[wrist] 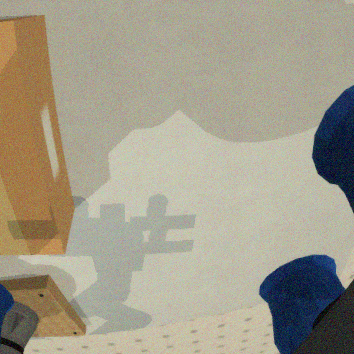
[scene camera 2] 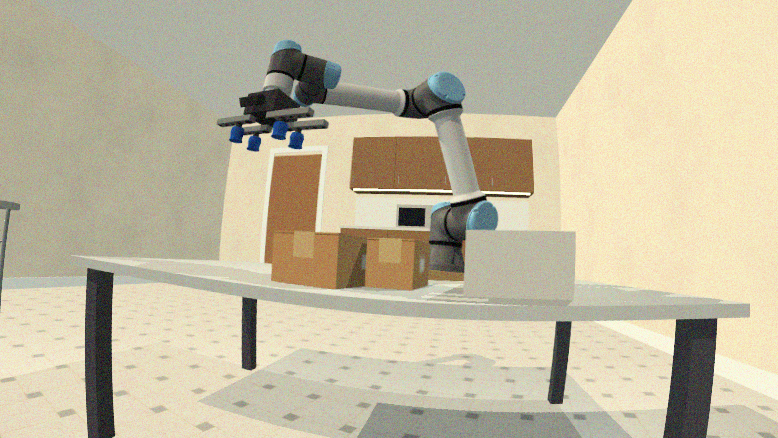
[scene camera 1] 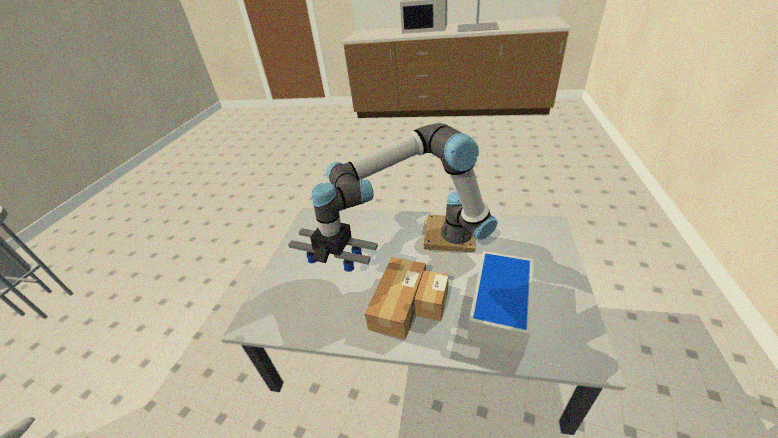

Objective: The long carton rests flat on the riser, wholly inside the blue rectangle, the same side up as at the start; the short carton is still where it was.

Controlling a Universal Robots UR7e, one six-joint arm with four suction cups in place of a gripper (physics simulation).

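Places are measured from the arm's base along level axes (x right, y ahead, z up), in millimetres.
Pixels of known places: hand at its tool point: (wrist: 125, 237) (scene camera 2: 264, 143); arm's base at its link origin: (wrist: 8, 312) (scene camera 2: 442, 271) (scene camera 1: 456, 233).
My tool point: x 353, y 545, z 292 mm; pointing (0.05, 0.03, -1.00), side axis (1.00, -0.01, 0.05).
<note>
For each thing: its middle in the pictures, then the offset to it from my tool point.
- long brown carton at the middle of its body: (scene camera 2: 340, 259) (scene camera 1: 398, 295) dx -187, dy -91, dz -266 mm
- short carton at the middle of its body: (scene camera 2: 399, 263) (scene camera 1: 432, 295) dx -321, dy -124, dz -266 mm
- light grey riser at the middle of its body: (scene camera 2: 517, 264) (scene camera 1: 501, 297) dx -586, dy -166, dz -258 mm
- blue rectangle at the middle of its body: (scene camera 1: 503, 287) dx -586, dy -166, dz -198 mm
The long brown carton (scene camera 1: 389, 301) (scene camera 2: 304, 266) (wrist: 30, 125) lies flat on the table, label upward in scene camera 1; part of it shows at the wrist view's left edge. The short carton (scene camera 1: 431, 298) (scene camera 2: 387, 267) stands close along its right side, nearer the riser. The light grey riser (scene camera 1: 498, 348) (scene camera 2: 519, 266) stands to the right, with the blue rectangle (scene camera 1: 503, 288) bare on its top. My gripper (scene camera 1: 333, 257) (scene camera 2: 266, 136) is open, its four blue cups facing down and holding nothing. It hangs high above the table, left of the long carton.
The arm's wooden base plate (scene camera 1: 435, 239) (wrist: 60, 315) is at the table's back, behind the cartons and riser. The grey table (scene camera 1: 304, 348) (scene camera 2: 179, 277) has its front edge near the cartons and riser. A counter (scene camera 1: 457, 70) stands far behind, and a stool (scene camera 1: 32, 272) at the left.
</note>
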